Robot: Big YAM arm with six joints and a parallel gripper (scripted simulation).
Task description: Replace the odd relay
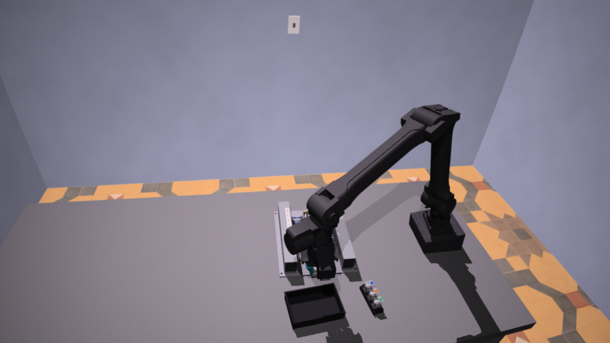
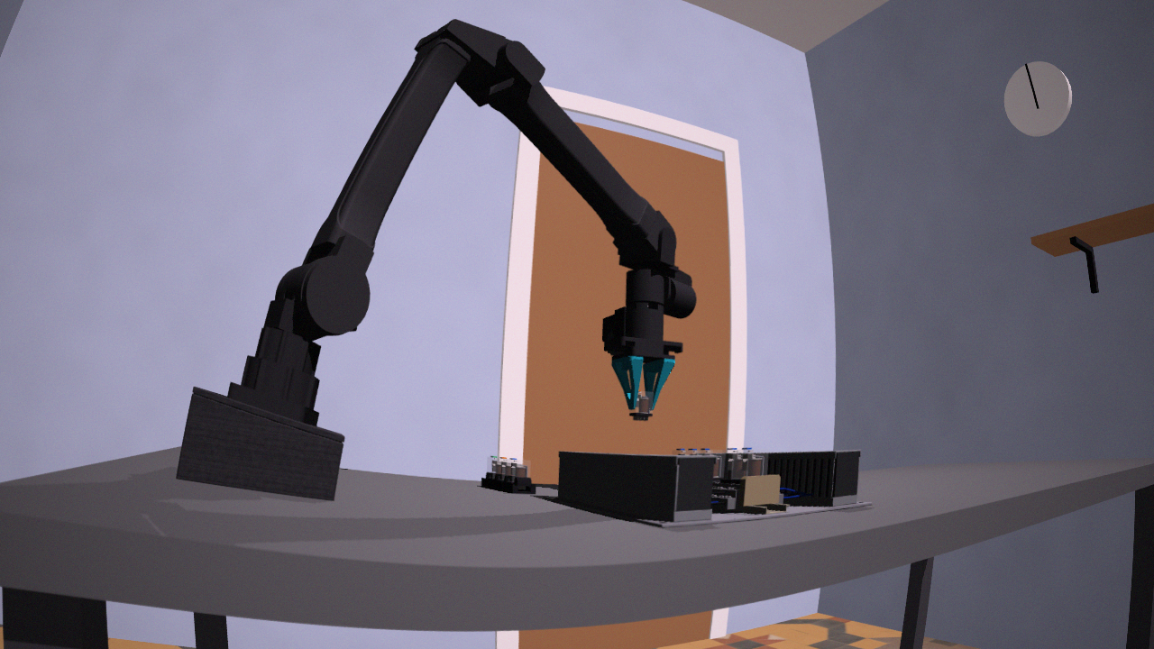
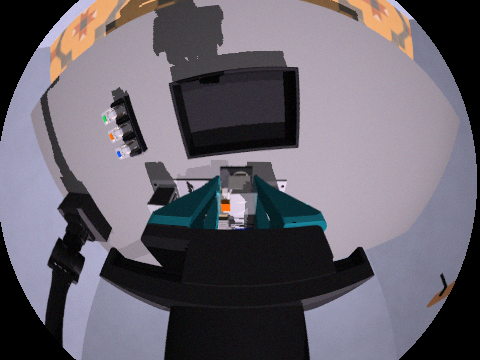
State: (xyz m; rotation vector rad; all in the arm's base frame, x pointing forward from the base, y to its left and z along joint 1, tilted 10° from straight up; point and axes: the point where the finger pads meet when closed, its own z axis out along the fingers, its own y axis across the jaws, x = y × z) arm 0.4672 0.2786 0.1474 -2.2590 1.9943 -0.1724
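Now: hand 40 mm to the right of the black tray and 120 mm above it.
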